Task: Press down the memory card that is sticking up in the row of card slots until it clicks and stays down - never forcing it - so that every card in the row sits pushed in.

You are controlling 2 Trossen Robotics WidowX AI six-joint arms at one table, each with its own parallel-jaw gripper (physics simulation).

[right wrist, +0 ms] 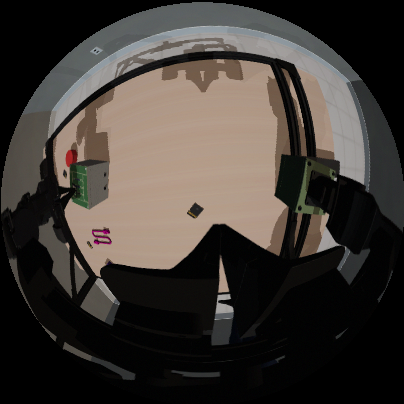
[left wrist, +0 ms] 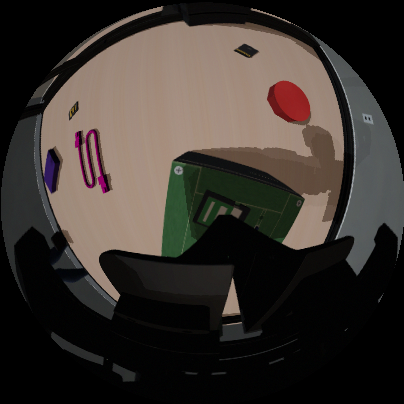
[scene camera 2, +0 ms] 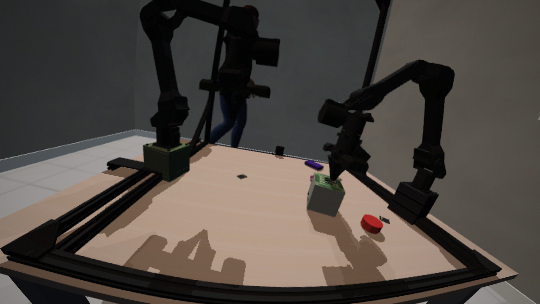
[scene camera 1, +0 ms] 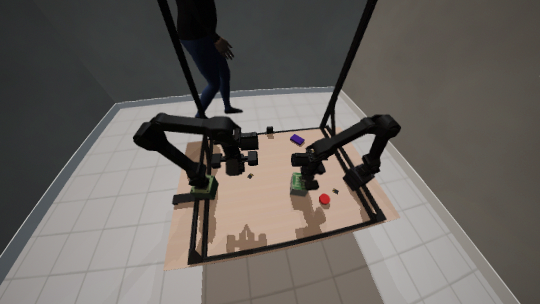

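A grey box has a green circuit board on top. The black-framed row of card slots is set in the board, with pale bars showing in the left wrist view. My left gripper is shut, pointing down with its tips at or just over the slot row. The fingers hide part of the row, so I cannot tell which card stands up or whether the tips touch it. My right gripper is shut and empty, high above the table, away from the box.
A red disc and a loose card lie beside the box. Another loose card lies below the right gripper. A magenta cable and purple block lie farther back.
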